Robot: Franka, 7 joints.
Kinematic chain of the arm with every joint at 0, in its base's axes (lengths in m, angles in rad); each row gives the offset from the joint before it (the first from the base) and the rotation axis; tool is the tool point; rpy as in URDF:
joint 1: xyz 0 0 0.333 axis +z
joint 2: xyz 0 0 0 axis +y
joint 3: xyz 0 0 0.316 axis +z
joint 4: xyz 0.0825 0 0 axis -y
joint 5: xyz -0.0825 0 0.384 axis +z
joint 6: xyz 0 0 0 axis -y
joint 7: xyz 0.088 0 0 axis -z
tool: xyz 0 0 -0.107 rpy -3.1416 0 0
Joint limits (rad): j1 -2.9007..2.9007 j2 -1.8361..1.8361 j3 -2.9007..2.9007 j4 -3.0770..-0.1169 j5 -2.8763..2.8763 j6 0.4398..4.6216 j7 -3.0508..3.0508
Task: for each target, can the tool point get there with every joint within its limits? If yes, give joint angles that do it. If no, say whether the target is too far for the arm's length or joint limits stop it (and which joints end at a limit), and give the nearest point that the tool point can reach.
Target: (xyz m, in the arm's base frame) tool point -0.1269 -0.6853 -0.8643
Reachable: no: too far | nearest point -0.0875 -0.4725 -0.3228 | short by 0.583 m
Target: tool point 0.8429 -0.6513 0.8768
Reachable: no: too far | nearest point 0.6046 -0.4672 0.7231 | short by 0.338 m
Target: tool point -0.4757 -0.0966 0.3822
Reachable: yes | joints -1.2825 0.7574 -1.8124 -2.5644 -0.5507 3.2682 2.4657
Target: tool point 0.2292 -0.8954 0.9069
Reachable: no: too far | nearest point 0.1807 -0.7061 0.7855 | short by 0.230 m
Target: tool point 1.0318 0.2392 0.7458
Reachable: no: too far | nearest point 0.7787 0.1805 0.6445 | short by 0.279 m
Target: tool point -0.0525 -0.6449 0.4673
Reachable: yes | joints 0.3534 -1.2291 -1.3691 -1.8775 -2.1533 1.6531 1.2673
